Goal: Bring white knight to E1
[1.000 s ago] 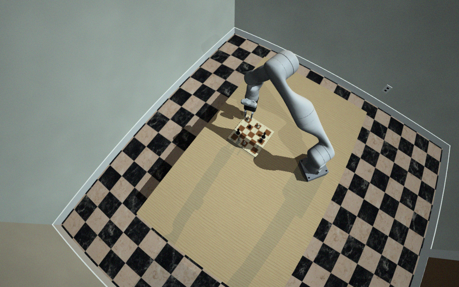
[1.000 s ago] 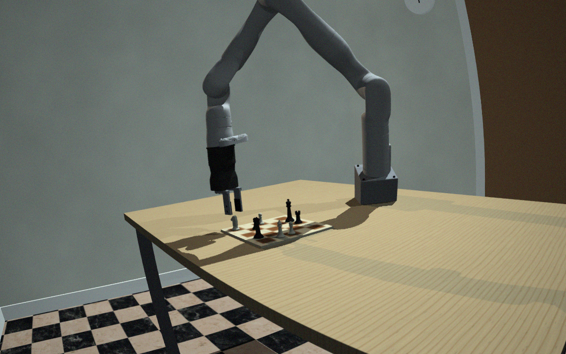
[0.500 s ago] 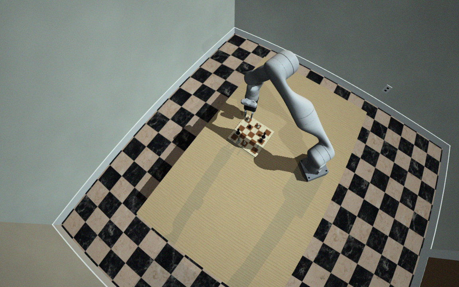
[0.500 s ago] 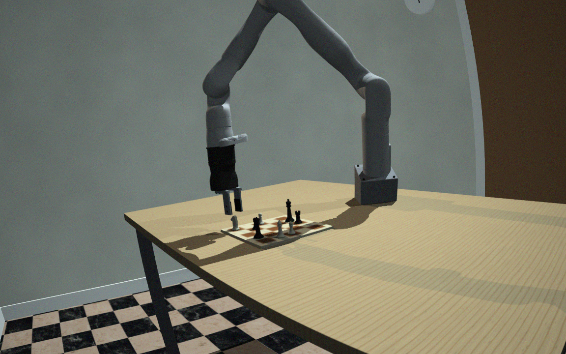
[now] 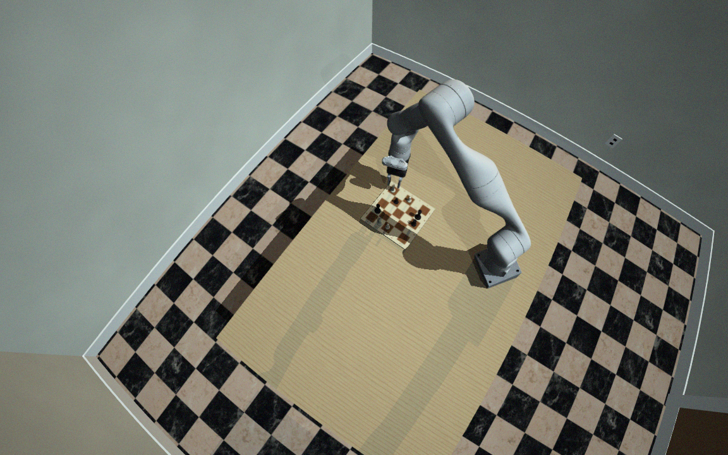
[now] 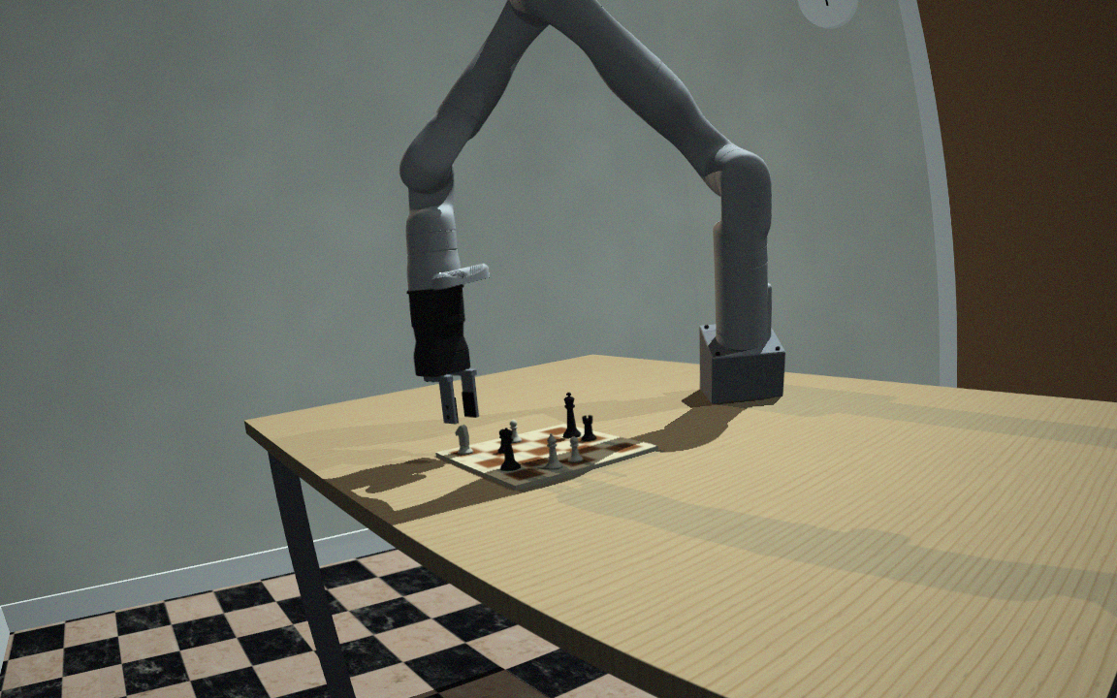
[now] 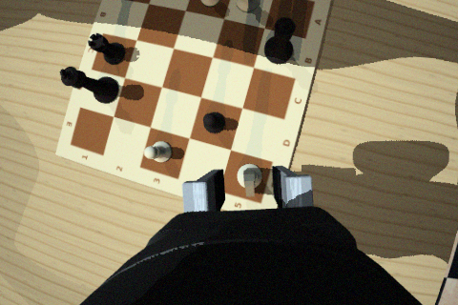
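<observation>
Right now my hand is 50 mm past the black pawn, 50 mm above it and 30 mm to the right of it. Also, from my hand: black king: 150 mm behind, 30 mm below, 20 mm to the left; then chessboard: 90 mm behind, 70 mm below, 60 mm to the left.
</observation>
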